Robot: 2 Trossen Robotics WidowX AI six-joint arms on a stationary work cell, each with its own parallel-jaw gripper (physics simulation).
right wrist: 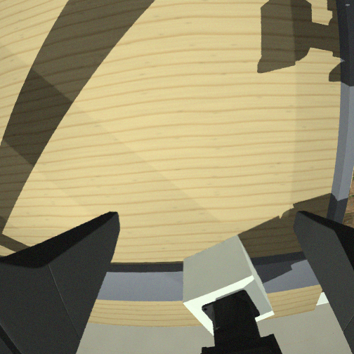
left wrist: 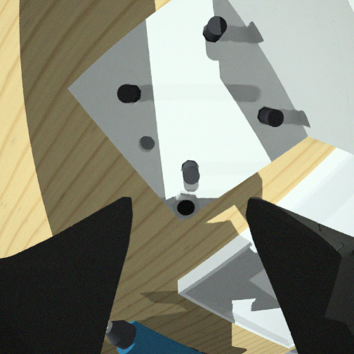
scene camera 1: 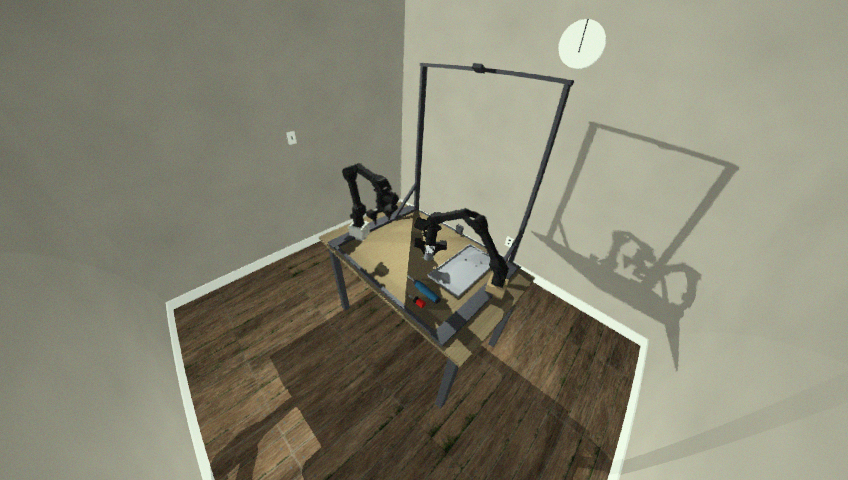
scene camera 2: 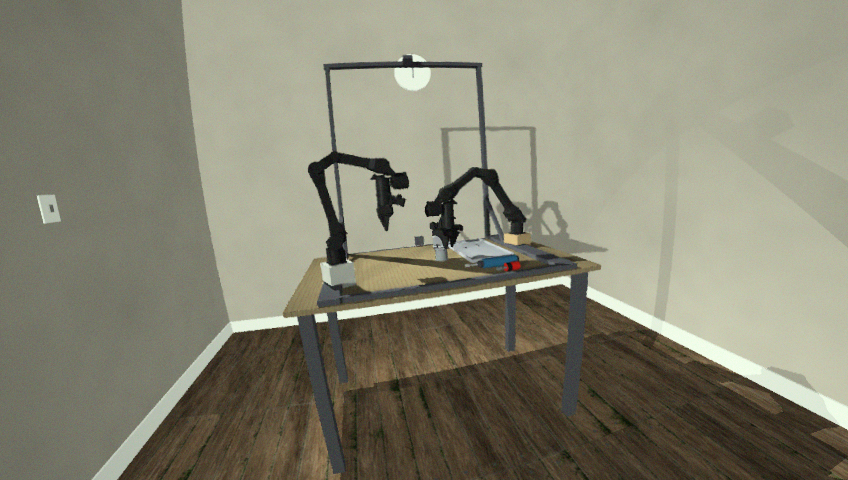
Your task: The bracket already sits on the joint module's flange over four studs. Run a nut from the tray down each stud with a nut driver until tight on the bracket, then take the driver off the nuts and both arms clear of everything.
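Frame: origin at the left arm's base, x ahead, y left, z up, level; metres.
Seen in the pictures: left gripper, fingertip midpoint: (scene camera 1: 428, 255) (scene camera 2: 449, 248); right gripper, fingertip midpoint: (scene camera 1: 382, 222) (scene camera 2: 386, 229); left arm's base, origin of the base link: (scene camera 1: 498, 282) (scene camera 2: 517, 233); right arm's base, origin of the base link: (scene camera 1: 358, 224) (scene camera 2: 336, 262).
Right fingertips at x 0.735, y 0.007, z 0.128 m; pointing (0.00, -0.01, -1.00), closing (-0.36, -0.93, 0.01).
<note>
Offsets run from my right fingertips to a thing's top centre. "spot": to the spot under its first point. Level surfaces: height alone.
The pale bracket plate (left wrist: 200, 145) carries dark studs in the left wrist view; a pale nut-like ring surrounds the dark stud (left wrist: 186, 207) at its near corner. How tight it is cannot be told. The joint module (scene camera 1: 428, 254) (scene camera 2: 440, 253) stands below my left gripper (scene camera 1: 430, 245) (scene camera 2: 447, 243) (left wrist: 189, 200), which is partly open and empty, near that corner. A blue-handled driver @[spot: 0.416 m back, 0.217 m left, 0.160 m down] (scene camera 1: 426, 291) (scene camera 2: 499, 261) (left wrist: 155, 341) and a red-handled one @[0.391 m back, 0.278 m left, 0.163 m down] (scene camera 1: 419, 302) (scene camera 2: 512, 266) lie on the table. The pale tray @[0.522 m back, 0.089 m right, 0.181 m down] (scene camera 1: 458, 280) (scene camera 2: 489, 253) holds small parts. My right gripper (scene camera 2: 386, 228) (right wrist: 209, 221) is open, empty and high above the table.
A dark-railed wooden table @[0.197 m down] (scene camera 1: 380, 240) (scene camera 2: 386, 273) (right wrist: 200, 150) bears both arms. A tall dark gantry frame (scene camera 1: 421, 118) (scene camera 2: 483, 118) rises at the back. A small dark box @[0.358 m back, 0.422 m right, 0.140 m down] (scene camera 1: 458, 229) (scene camera 2: 418, 240) stands near the back edge. The right arm's white base block (scene camera 2: 338, 273) (right wrist: 220, 265) shows.
</note>
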